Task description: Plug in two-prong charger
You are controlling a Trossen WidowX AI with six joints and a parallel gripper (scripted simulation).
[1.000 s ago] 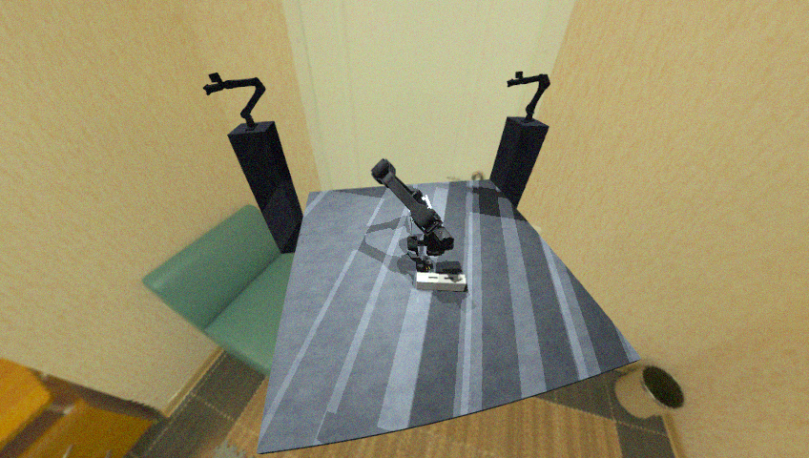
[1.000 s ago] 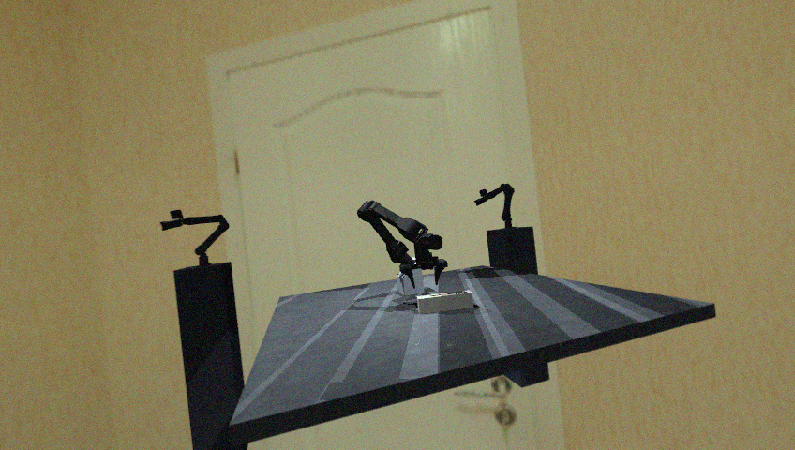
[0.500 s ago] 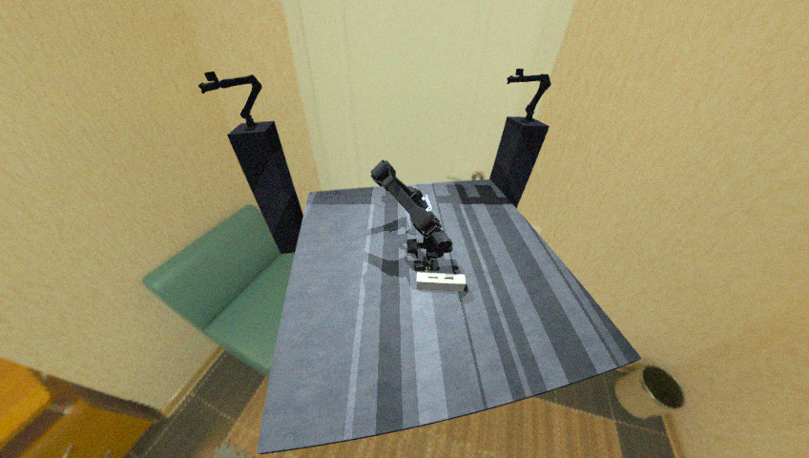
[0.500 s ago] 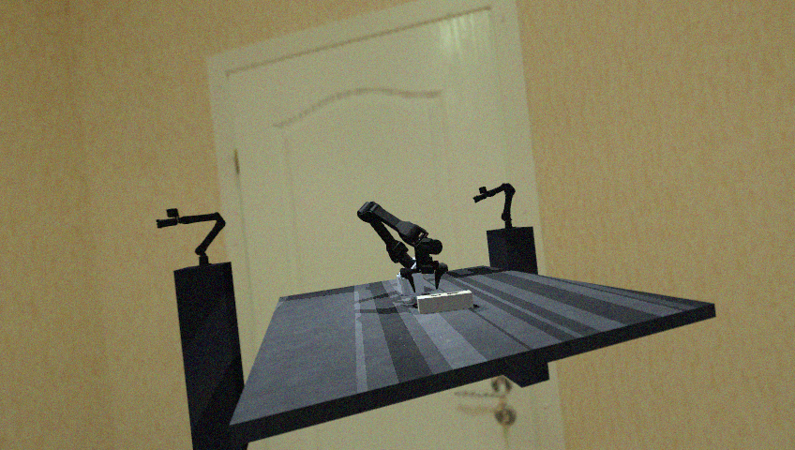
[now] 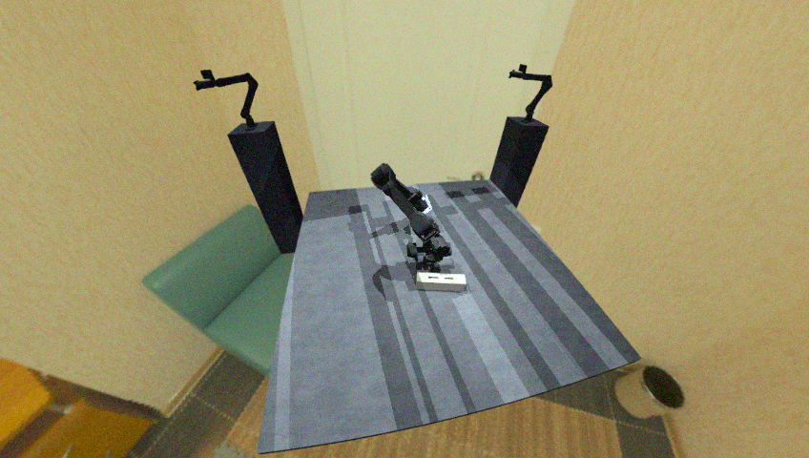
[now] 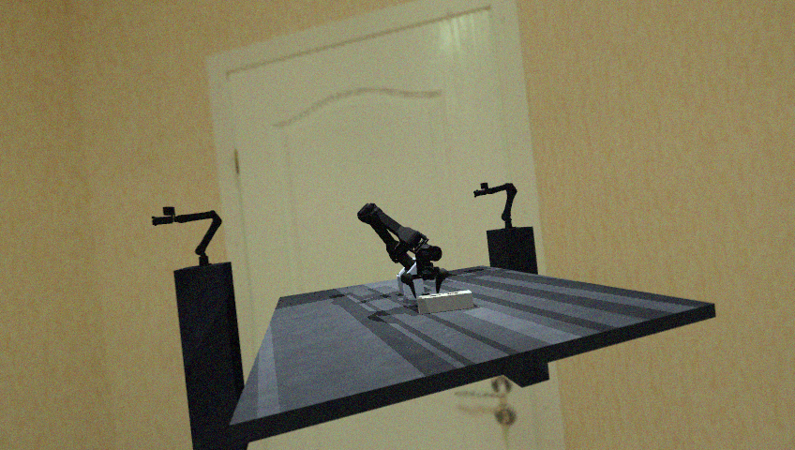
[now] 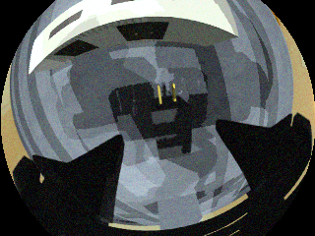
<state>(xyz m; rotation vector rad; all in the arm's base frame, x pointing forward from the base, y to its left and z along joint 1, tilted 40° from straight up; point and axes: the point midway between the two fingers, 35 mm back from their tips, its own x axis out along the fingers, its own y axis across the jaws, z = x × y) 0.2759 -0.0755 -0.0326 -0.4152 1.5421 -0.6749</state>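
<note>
Right now the black two-prong charger is 2 cm ahead of my gripper tip and 1 cm below it.
</note>
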